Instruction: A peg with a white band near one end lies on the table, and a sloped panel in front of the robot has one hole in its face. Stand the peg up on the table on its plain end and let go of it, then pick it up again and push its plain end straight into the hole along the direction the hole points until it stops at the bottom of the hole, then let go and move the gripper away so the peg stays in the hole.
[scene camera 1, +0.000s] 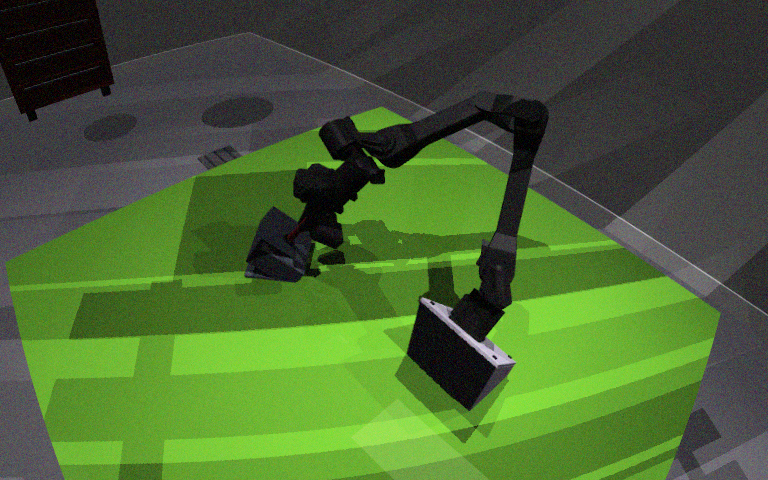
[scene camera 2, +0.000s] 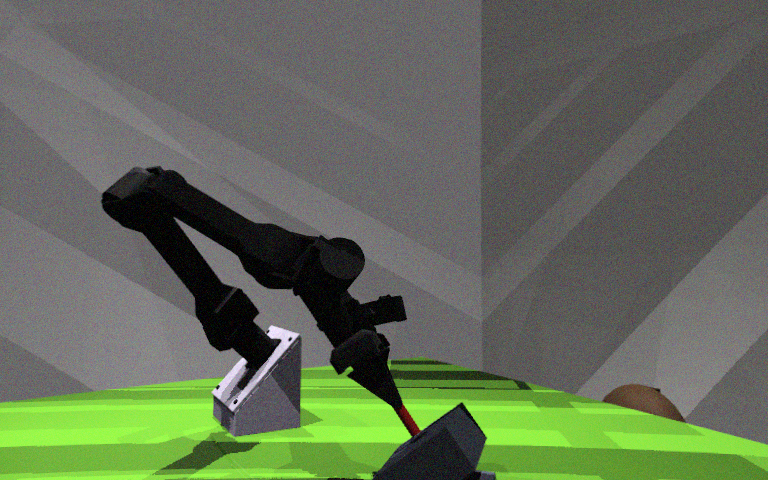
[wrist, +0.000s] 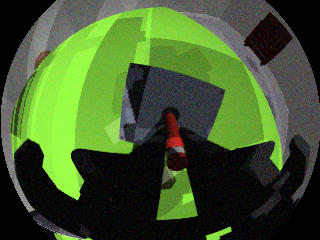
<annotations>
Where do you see the gripper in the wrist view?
172, 132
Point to a sloped panel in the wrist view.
At 148, 90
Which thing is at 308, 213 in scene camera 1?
The gripper.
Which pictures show the gripper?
Scene camera 1, scene camera 2 and the wrist view: all of them.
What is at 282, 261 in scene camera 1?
A sloped panel.
</annotations>
